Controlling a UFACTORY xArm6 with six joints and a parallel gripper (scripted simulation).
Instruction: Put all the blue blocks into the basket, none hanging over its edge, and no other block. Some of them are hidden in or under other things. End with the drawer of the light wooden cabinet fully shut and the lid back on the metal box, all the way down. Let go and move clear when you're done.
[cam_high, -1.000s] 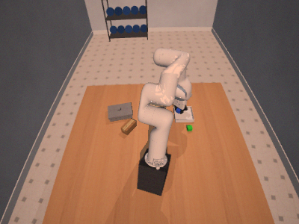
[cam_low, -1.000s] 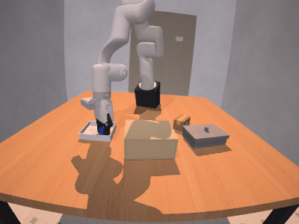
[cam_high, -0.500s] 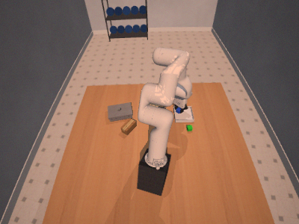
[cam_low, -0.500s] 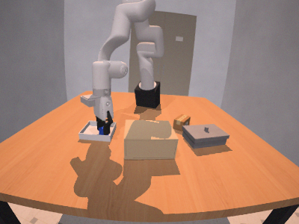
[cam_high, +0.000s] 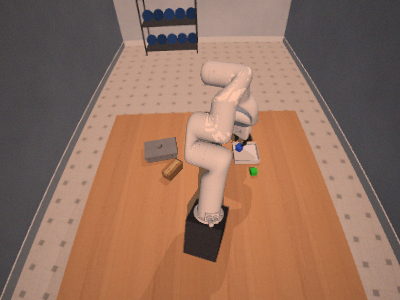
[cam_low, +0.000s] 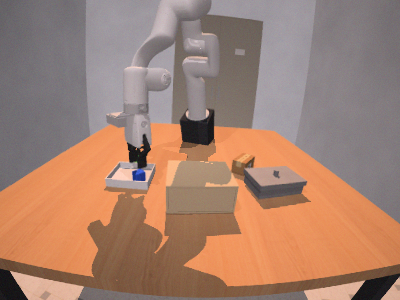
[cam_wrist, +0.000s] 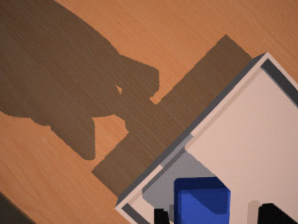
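Now: hand 9 cm short of the grey metal box, 46 cm to the right of it and 6 cm above it. Round my hand: green block 18 cm behind, 2 cm to the right, 7 cm below; white basket 4 cm behind, 3 cm to the right, 7 cm below; drawer 9 cm ahead, 18 cm to the left, 5 cm below.
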